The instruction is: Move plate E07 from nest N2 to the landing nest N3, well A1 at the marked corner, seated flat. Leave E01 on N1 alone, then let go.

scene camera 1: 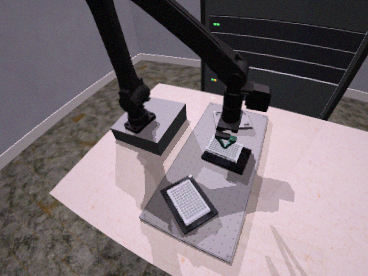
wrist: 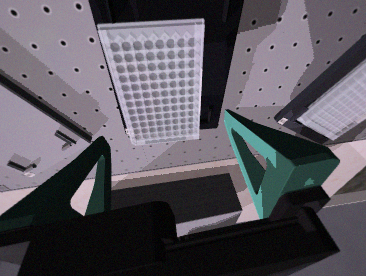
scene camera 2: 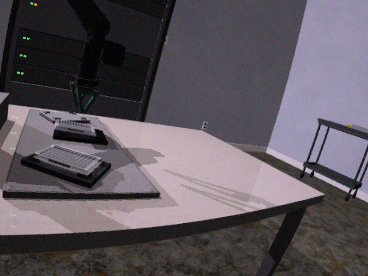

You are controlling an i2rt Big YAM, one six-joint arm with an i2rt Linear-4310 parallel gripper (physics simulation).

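Note:
A clear 96-well plate, taken as E07, rests on the black middle nest, taken as N3. It looks off centre, towards one long side, with a wide bare strip of nest on the other and its end past the nest's edge in the wrist view. Whether it lies flat is unclear. A pale mark shows by its corner; A1 is unreadable. My gripper is open above the plate, fingers apart from it. The plate taken as E01 sits on the near nest N1.
The pale grey far nest, taken as N2, holds no plate. All nests stand on a perforated grey board. The arm's base block stands beside the board. A dark cart stands beyond the table.

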